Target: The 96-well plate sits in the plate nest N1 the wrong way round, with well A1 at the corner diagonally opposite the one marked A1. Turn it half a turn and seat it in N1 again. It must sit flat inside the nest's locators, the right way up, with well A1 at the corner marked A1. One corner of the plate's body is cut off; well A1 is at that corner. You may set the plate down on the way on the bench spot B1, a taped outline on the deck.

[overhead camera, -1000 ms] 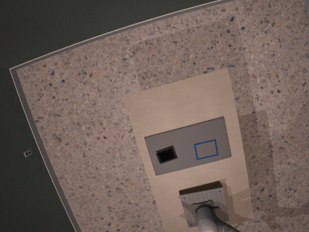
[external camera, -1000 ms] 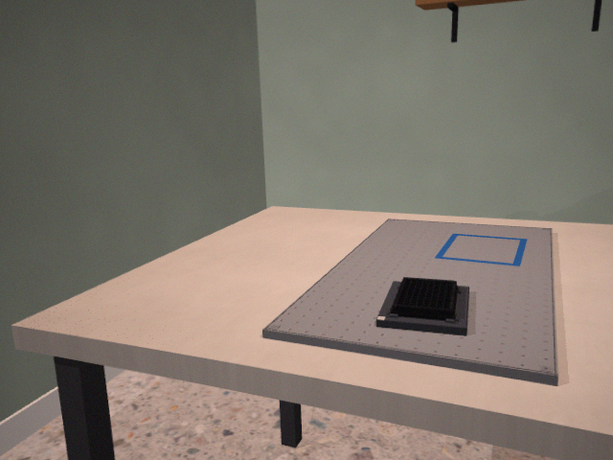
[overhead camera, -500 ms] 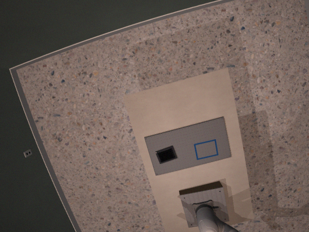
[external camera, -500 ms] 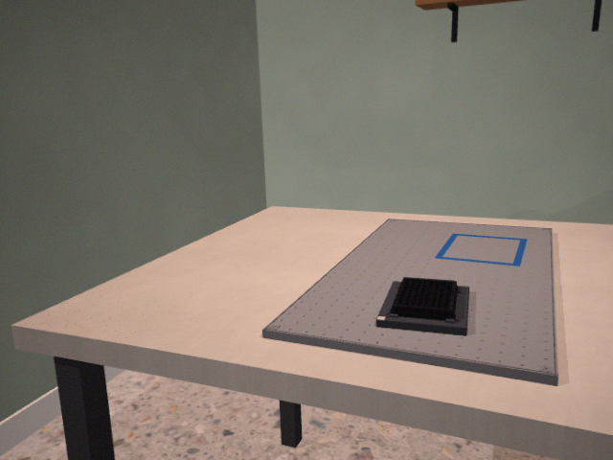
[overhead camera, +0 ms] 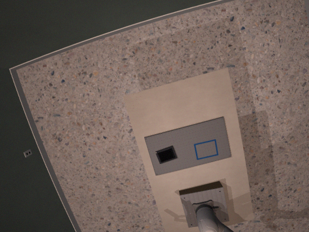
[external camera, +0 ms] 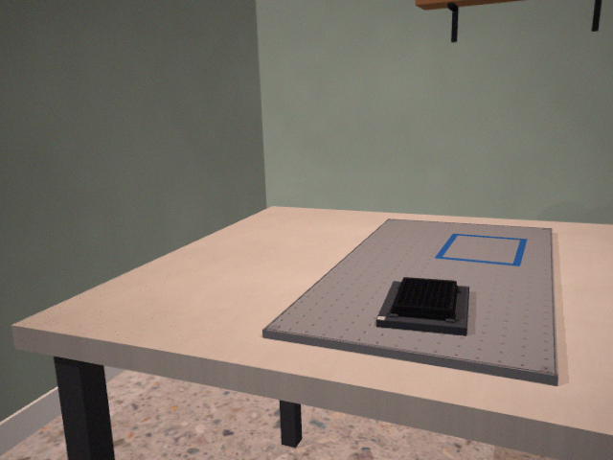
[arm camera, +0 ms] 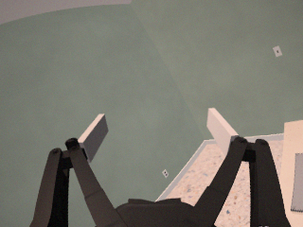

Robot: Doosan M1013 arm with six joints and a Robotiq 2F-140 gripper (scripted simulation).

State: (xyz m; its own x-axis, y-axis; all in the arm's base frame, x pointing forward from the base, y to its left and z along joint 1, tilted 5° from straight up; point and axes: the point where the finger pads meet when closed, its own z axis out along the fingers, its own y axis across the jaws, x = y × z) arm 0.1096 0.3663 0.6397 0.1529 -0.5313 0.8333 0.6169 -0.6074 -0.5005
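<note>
Right now the black 96-well plate is 660 mm below my hand, 500 mm ahead of it and 240 mm to the right of it. The rest, counted from my hand: small white A1 mark: 670 mm below, 550 mm ahead, 160 mm to the right; plate nest N1: 670 mm below, 500 mm ahead, 240 mm to the right.
</note>
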